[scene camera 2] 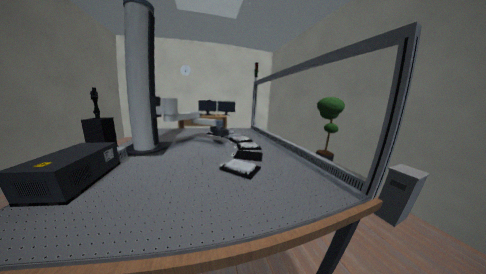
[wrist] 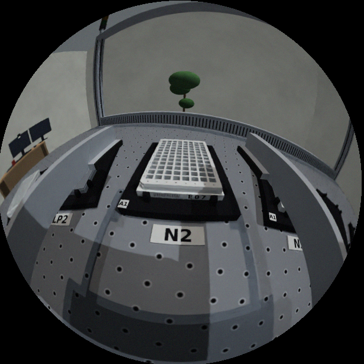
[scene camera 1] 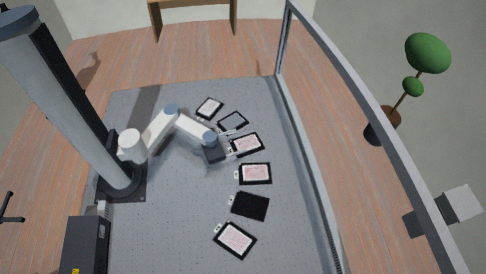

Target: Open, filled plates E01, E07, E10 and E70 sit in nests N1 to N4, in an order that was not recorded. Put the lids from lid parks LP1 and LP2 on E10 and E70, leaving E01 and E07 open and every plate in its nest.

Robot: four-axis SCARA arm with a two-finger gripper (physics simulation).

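Where they show: gripper, fingertip midpoint: (scene camera 2: 237, 133) (scene camera 1: 240, 139); arm's base at its link origin: (scene camera 2: 146, 149) (scene camera 1: 122, 178).
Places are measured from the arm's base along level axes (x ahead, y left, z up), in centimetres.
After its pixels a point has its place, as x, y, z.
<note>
My gripper (scene camera 1: 241, 142) {66.7, 12.3, 8.0} (wrist: 179, 132) is open and empty, its fingers apart on either side of nest N2. In the wrist view, the white plate E07 (wrist: 181, 167) sits level in N2 (wrist: 131, 207), with no lid visible on it. Nest park LP2 (wrist: 92, 202) (scene camera 1: 219, 122) {56.8, 29.5, 3.1} stands left of N2; a clear grey lid (scene camera 1: 233, 120) {65.1, 30.0, 3.1} lies in it. Park LP1 (scene camera 1: 250, 205) {66.3, -22.0, 2.3} (scene camera 2: 248, 155) {65.6, -23.2, 2.3} shows bare black. Plates also sit in N1 (scene camera 1: 209, 107) {51.6, 42.0, 3.5}, N3 (scene camera 1: 255, 172) {71.5, -5.6, 3.9} and N4 (scene camera 1: 235, 239) {56.9, -37.7, 3.9} (scene camera 2: 240, 166) {56.2, -39.5, 3.9}; their labels are unreadable, and a clear lid on them cannot be told.
The arm's column (scene camera 1: 65, 105) {5.2, -5.4, 61.2} (scene camera 2: 140, 75) {3.3, -6.8, 47.0} stands left of the arc of nests. A dark control box (scene camera 1: 86, 245) {-8.2, -38.6, 12.8} (scene camera 2: 60, 170) {-3.5, -53.2, 12.2} is at the table's near left. A framed screen (scene camera 1: 360, 95) {100.4, -12.4, 60.9} (scene camera 2: 410, 100) {103.6, -72.7, 38.5} runs along the right edge, beyond the nests.
</note>
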